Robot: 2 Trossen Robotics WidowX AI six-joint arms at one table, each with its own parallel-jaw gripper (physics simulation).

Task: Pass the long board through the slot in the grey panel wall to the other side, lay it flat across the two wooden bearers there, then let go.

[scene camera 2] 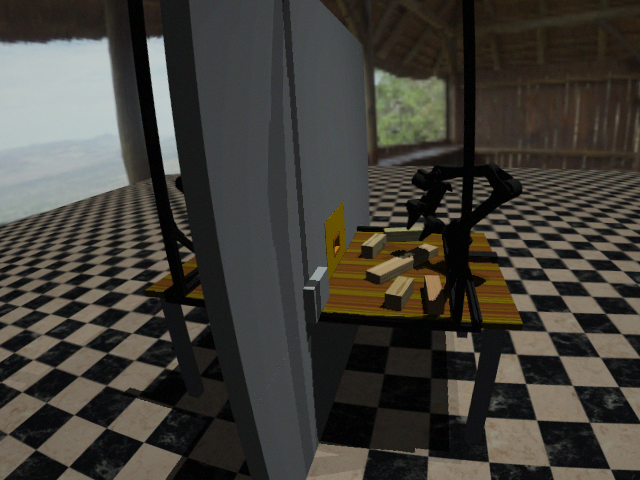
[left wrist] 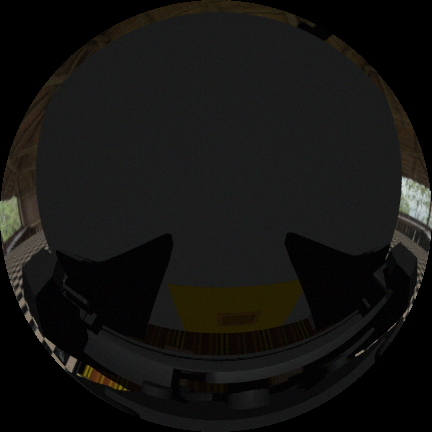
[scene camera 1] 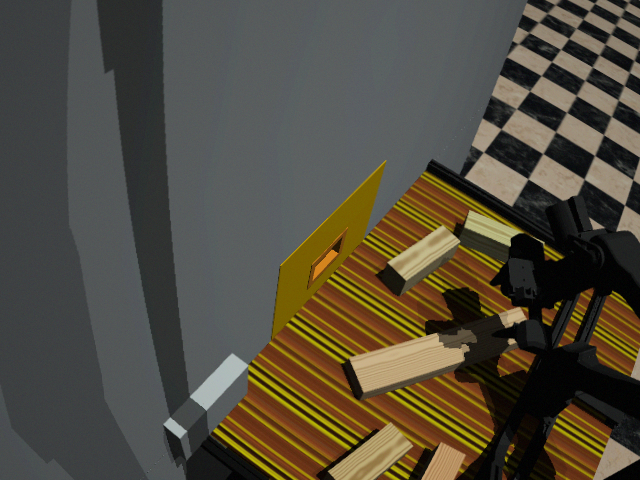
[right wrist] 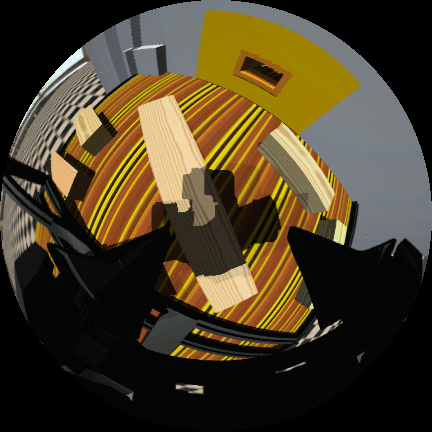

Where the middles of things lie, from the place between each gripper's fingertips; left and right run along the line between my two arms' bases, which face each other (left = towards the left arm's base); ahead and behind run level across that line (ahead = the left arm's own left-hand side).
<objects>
My right hand is 29 cm to the right of the orange-rimmed slot (scene camera 1: 334, 250), 8 cm past it and 1 cm above it. Also, from my right hand: grey box (scene camera 1: 206, 408) (39 cm behind, 30 cm to the left, 5 cm below).
My left gripper is now 40 mm past the orange-rimmed slot, 110 mm to the left of it and 260 mm above it. The rest, counted from my left hand: grey box: 340 mm behind, 100 mm to the right, 300 mm below.
</objects>
